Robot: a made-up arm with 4 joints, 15 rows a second.
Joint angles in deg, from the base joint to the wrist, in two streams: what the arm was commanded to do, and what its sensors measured. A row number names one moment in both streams.
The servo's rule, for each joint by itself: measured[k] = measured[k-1] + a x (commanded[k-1-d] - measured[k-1]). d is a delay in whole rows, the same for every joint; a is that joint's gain. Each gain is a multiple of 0.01, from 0.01 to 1. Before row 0 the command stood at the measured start. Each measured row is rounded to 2 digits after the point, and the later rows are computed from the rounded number. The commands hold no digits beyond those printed.
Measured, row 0:
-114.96 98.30 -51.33 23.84
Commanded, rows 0 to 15:
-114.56 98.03 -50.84 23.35
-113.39 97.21 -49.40 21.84
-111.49 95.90 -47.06 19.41
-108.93 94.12 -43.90 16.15
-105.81 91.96 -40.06 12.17
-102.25 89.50 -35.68 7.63
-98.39 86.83 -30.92 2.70
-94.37 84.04 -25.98 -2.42
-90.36 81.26 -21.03 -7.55
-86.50 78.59 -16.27 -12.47
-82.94 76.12 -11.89 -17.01
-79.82 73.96 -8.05 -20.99
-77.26 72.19 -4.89 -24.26
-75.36 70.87 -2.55 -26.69
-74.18 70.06 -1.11 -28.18
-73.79 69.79 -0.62 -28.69
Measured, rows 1 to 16:
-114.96 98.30 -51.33 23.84
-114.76 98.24 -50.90 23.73
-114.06 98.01 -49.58 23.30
-112.75 97.55 -47.36 22.41
-110.80 96.80 -44.32 20.97
-108.26 95.74 -40.57 18.95
-105.19 94.37 -36.27 16.35
-101.72 92.71 -31.56 13.21
-97.97 90.80 -26.65 9.62
-94.09 88.70 -21.70 5.67
-90.22 86.48 -16.92 1.50
-86.51 84.20 -12.49 -2.76
-83.10 81.95 -8.58 -6.95
-80.12 79.80 -5.33 -10.93
-77.69 77.84 -2.88 -14.55
-75.90 76.13 -1.32 -17.68
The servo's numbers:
d 1
a 0.51 0.22 0.88 0.23

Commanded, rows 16 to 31:
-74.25 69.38 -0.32 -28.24
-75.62 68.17 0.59 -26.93
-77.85 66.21 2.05 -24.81
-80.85 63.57 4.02 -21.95
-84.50 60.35 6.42 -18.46
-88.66 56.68 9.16 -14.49
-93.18 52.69 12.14 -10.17
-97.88 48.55 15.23 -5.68
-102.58 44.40 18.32 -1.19
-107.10 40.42 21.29 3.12
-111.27 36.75 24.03 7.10
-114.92 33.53 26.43 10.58
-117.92 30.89 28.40 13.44
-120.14 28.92 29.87 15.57
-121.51 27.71 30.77 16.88
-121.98 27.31 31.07 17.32
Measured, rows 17 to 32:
-74.82 74.74 -0.70 -20.21
-74.53 73.56 -0.37 -22.06
-75.09 72.37 0.47 -23.18
-76.50 71.01 1.86 -23.55
-78.72 69.37 3.76 -23.18
-81.67 67.39 6.10 -22.09
-85.23 65.03 8.79 -20.34
-89.28 62.32 11.74 -18.00
-93.67 59.29 14.81 -15.17
-98.21 56.01 17.90 -11.95
-102.74 52.58 20.88 -8.48
-107.09 49.10 23.65 -4.90
-111.08 45.67 26.10 -1.34
-114.57 42.42 28.12 2.06
-117.41 39.45 29.66 5.17
-119.50 36.87 30.64 7.86

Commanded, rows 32 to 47:
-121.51 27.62 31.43 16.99
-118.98 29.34 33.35 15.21
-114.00 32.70 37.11 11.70
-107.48 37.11 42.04 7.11
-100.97 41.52 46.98 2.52
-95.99 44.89 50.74 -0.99
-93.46 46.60 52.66 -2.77
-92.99 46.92 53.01 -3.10
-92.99 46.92 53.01 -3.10
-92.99 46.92 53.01 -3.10
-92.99 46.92 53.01 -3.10
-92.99 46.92 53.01 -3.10
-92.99 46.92 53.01 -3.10
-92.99 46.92 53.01 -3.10
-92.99 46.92 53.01 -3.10
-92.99 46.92 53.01 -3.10
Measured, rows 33 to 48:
-120.76 34.77 31.02 10.04
-121.14 33.20 31.38 11.64
-120.04 32.35 33.11 12.46
-116.96 32.43 36.63 12.29
-112.13 33.46 41.39 11.10
-106.44 35.23 46.31 9.13
-101.11 37.36 50.21 6.80
-97.21 39.39 52.37 4.60
-95.06 41.05 52.93 2.83
-94.00 42.34 53.00 1.47
-93.48 43.35 53.01 0.42
-93.23 44.14 53.01 -0.39
-93.11 44.75 53.01 -1.01
-93.05 45.23 53.01 -1.49
-93.02 45.60 53.01 -1.86
-93.00 45.89 53.01 -2.15

